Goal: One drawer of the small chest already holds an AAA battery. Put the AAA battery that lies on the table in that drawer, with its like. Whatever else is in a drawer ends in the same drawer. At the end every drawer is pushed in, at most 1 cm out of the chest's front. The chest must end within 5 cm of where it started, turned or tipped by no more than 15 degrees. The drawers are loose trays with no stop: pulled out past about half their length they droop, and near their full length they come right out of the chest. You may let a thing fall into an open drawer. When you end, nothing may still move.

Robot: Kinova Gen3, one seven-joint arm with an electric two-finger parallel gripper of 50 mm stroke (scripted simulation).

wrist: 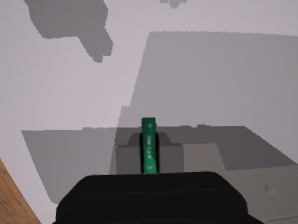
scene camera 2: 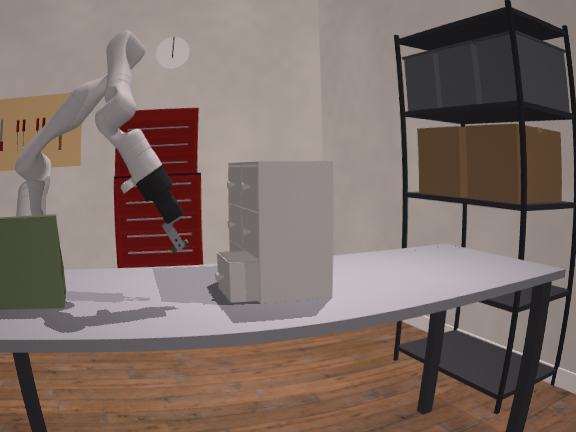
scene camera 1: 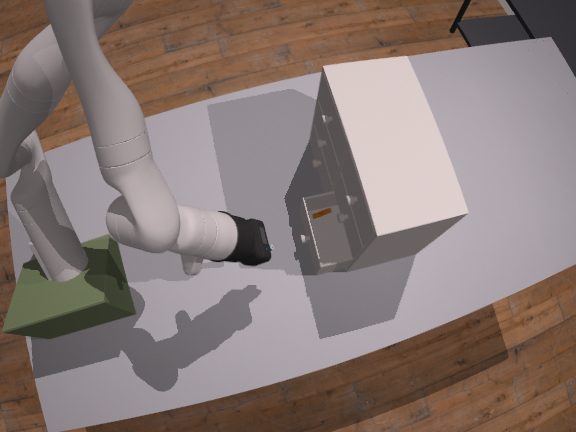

Observation:
I see my gripper (scene camera 2: 181, 248) and a chest (scene camera 1: 413, 196).
My gripper also shows in the wrist view (wrist: 149, 146) and in scene camera 1 (scene camera 1: 264, 250).

